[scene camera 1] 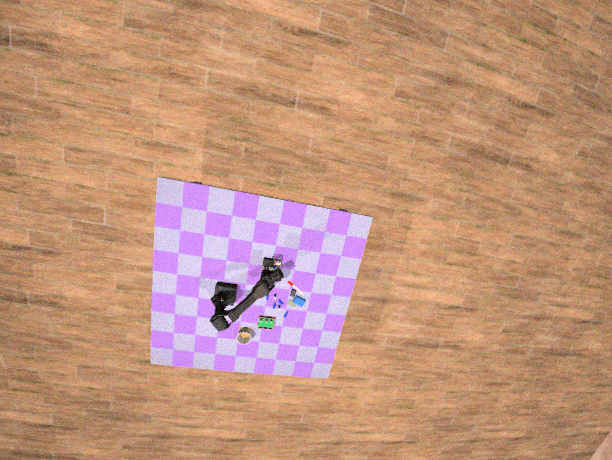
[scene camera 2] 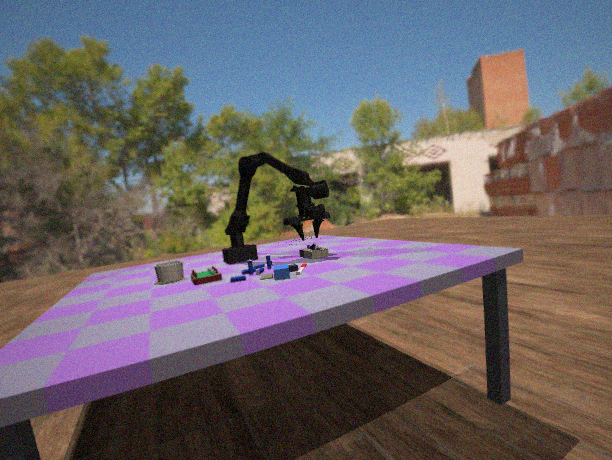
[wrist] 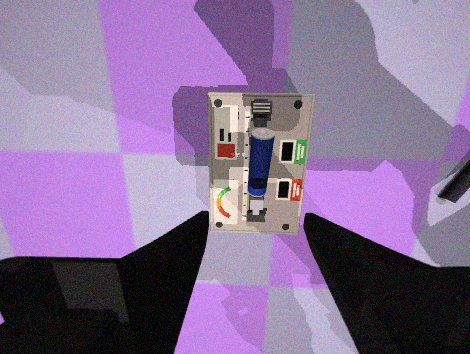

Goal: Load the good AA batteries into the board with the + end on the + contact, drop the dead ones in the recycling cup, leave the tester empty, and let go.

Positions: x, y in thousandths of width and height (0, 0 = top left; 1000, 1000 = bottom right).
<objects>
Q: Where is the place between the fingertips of the gripper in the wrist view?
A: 546, 617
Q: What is the gripper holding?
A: Nothing.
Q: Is the gripper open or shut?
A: Open.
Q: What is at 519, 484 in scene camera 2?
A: The gripper.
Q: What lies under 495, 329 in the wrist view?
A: A tester.
</objects>
